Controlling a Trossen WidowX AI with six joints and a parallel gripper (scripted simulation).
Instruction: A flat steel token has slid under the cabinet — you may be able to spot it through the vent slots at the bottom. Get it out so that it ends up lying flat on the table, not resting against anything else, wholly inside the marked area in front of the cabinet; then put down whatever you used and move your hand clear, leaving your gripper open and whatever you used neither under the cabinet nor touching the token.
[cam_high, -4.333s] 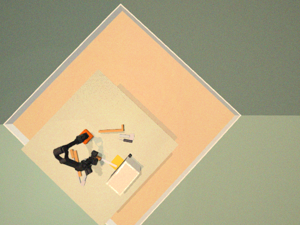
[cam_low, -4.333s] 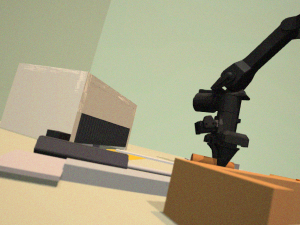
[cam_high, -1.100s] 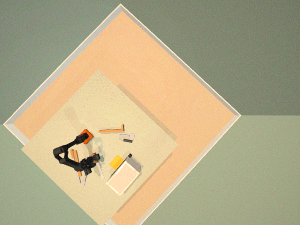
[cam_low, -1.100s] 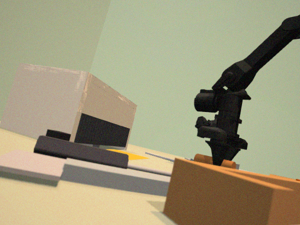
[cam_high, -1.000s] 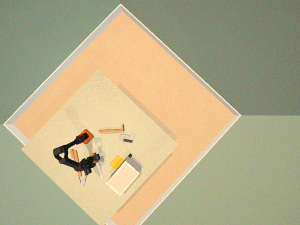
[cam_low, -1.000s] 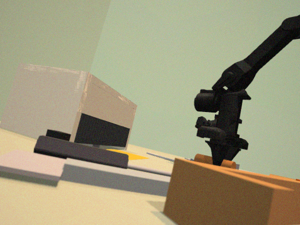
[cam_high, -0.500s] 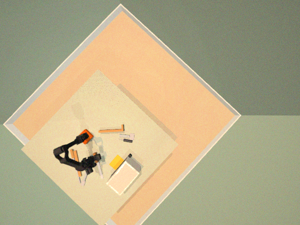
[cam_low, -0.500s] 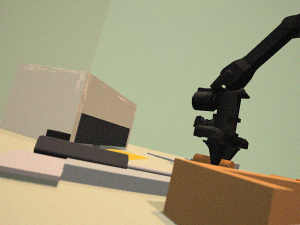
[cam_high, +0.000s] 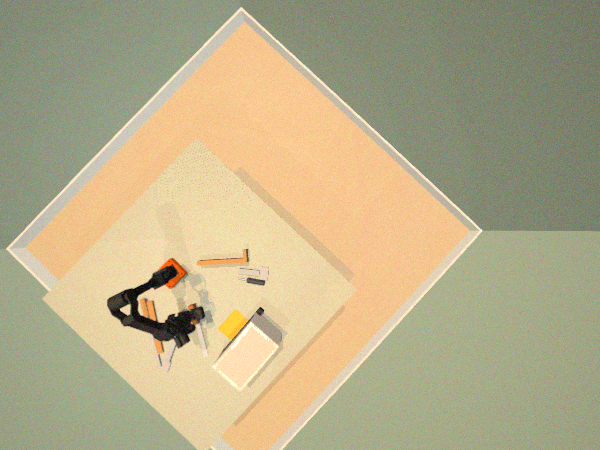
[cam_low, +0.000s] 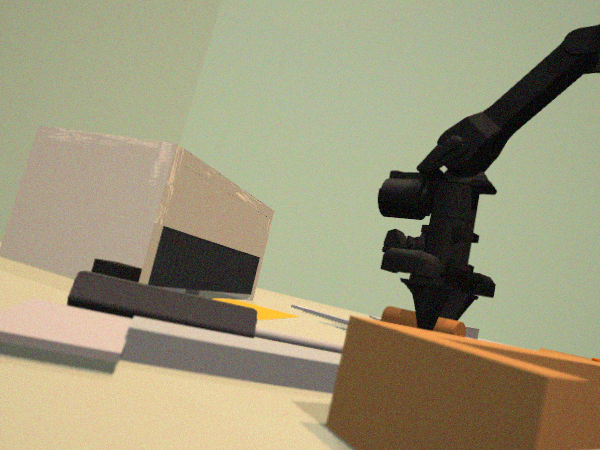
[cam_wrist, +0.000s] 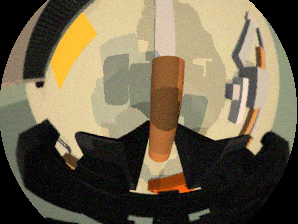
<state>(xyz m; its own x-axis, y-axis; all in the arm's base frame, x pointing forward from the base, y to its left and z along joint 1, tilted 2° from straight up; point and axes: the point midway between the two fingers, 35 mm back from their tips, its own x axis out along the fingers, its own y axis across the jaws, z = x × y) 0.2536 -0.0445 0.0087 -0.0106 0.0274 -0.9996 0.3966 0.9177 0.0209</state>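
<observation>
Now: gripper tip 36 cm to the right of the dark screwdriver and 6 cm short of it. Round my gripper tip: token (28 cm ahead, 15 cm to the left, 1 cm below); then orange stick (23 cm to the right, 6 cm behind).
</observation>
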